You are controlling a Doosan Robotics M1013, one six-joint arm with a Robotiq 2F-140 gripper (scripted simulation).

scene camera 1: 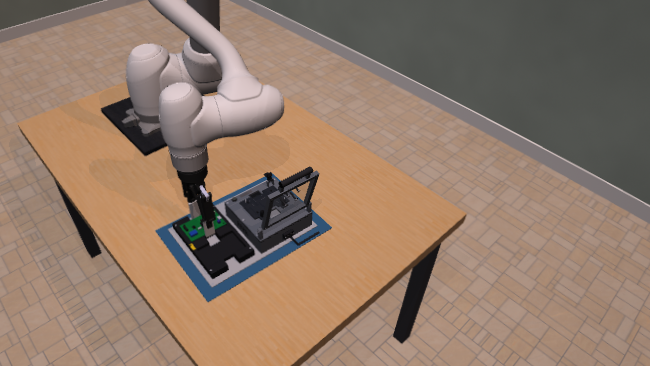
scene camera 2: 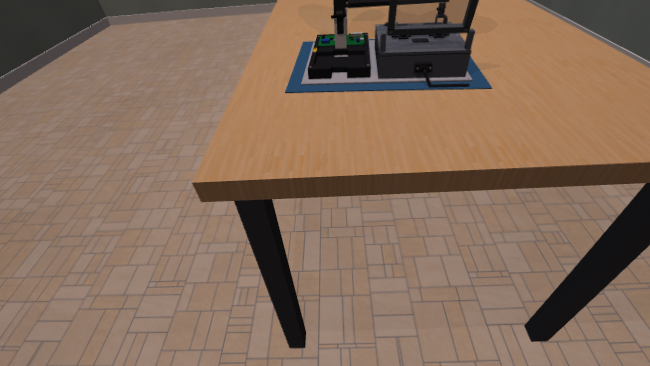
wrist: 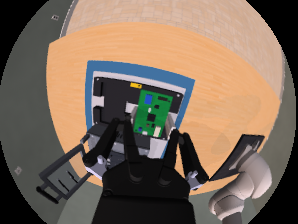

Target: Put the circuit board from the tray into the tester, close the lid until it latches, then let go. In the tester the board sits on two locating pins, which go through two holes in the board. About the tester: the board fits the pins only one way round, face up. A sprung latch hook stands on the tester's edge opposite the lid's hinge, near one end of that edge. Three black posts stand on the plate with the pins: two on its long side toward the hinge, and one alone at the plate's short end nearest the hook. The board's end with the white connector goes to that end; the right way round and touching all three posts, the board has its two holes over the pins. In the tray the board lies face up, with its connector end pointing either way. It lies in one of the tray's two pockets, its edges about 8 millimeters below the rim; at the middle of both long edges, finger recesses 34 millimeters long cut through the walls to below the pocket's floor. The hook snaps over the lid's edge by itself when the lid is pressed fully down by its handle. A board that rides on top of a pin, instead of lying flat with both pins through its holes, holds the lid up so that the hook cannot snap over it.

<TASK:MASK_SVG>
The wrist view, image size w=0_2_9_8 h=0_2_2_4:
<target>my gripper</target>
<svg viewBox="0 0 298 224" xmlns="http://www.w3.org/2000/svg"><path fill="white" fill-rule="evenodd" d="M113 118L96 146L82 157L88 174L95 175L102 180L103 191L91 224L196 224L194 208L188 200L191 190L196 191L209 180L209 176L201 166L190 135L187 132L180 133L174 124L171 114L168 113L165 128L169 141L163 156L164 159L149 158L139 155L138 146L135 143L132 125L136 119L138 106L133 108L131 114L124 116L124 121L120 121L119 118ZM178 145L185 179L175 170ZM123 131L125 161L106 170L106 160L109 157L119 131Z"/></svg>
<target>green circuit board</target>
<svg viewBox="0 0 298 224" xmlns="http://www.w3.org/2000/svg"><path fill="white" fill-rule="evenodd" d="M141 90L134 132L160 137L173 97Z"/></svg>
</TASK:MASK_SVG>
